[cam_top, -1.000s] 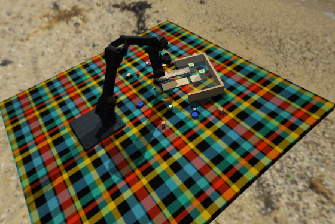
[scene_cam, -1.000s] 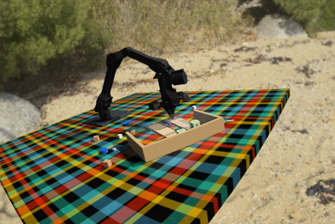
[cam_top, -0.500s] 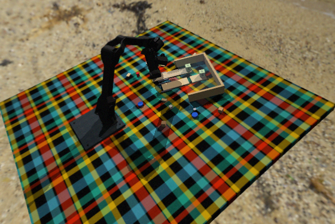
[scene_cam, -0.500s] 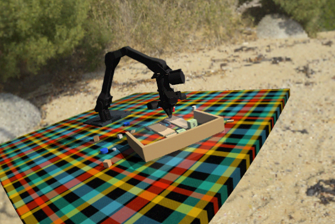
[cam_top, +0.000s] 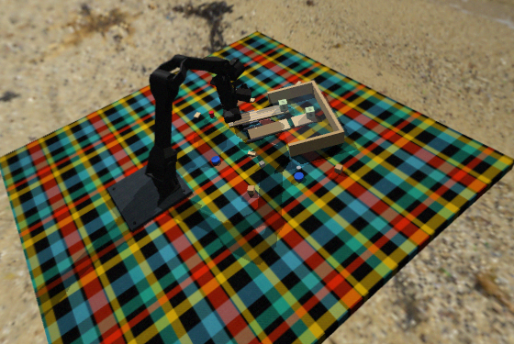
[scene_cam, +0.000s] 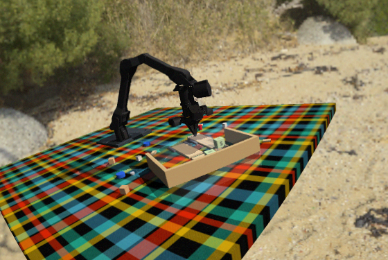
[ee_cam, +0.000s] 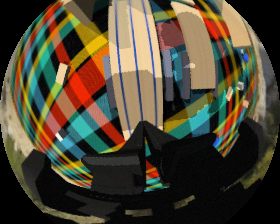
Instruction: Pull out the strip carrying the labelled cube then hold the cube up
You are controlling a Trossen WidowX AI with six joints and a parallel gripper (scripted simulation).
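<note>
My gripper tip is now 8 cm short of the strip and 5 cm to the left of it. The rest, counted from my gripper tip: small red object 4 cm behind, 10 cm to the left.
</note>
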